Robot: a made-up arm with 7 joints.
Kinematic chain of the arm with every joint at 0, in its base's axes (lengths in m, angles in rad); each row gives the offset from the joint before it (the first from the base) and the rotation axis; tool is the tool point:
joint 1: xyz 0 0 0 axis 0 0.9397 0.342
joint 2: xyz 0 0 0 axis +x
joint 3: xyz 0 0 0 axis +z
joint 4: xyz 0.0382 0 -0.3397 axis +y
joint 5: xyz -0.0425 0 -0.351 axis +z
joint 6: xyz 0 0 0 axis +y
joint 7: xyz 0 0 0 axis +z
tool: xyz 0 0 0
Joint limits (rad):
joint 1: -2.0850..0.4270
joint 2: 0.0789..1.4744
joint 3: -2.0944..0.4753
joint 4: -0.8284..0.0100
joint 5: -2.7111..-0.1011
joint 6: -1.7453..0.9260
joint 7: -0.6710..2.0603
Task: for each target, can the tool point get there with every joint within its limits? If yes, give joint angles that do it. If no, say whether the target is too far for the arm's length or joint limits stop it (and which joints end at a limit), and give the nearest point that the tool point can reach.
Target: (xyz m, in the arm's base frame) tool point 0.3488 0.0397 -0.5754
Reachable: yes | joints -0.2910 0.3579 -0.7560 -0.7301 -0.6773 0.4539 1.5314
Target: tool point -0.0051 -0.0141 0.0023
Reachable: no: joint limits stop it (at a limit: joint 1, joint 2, joint 4) | nearest point 0.3838 -0.4860 0.2417 | short by 0.657 m
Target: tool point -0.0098 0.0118 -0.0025
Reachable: no: joint limits stop it (at a limit: joint 1, joint 2, joint 3, joint 4) | nearest point -0.3173 0.5497 -0.1977 | short by 0.650 m
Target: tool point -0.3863 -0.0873 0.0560
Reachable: no: joint limits stop it (at a limit: joint 1, joint 2, joint 3, joint 4) | nearest point -0.3391 -0.2186 -0.5283 | short by 0.601 m
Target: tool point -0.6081 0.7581 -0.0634
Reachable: no: too far | nearest point -0.2939 0.5829 -0.1775 | short by 0.377 m
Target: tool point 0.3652 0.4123 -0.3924
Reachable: yes | joints -0.5400 1.0772 -1.3492 -0.7027 -1.6096 0.2448 0.5763
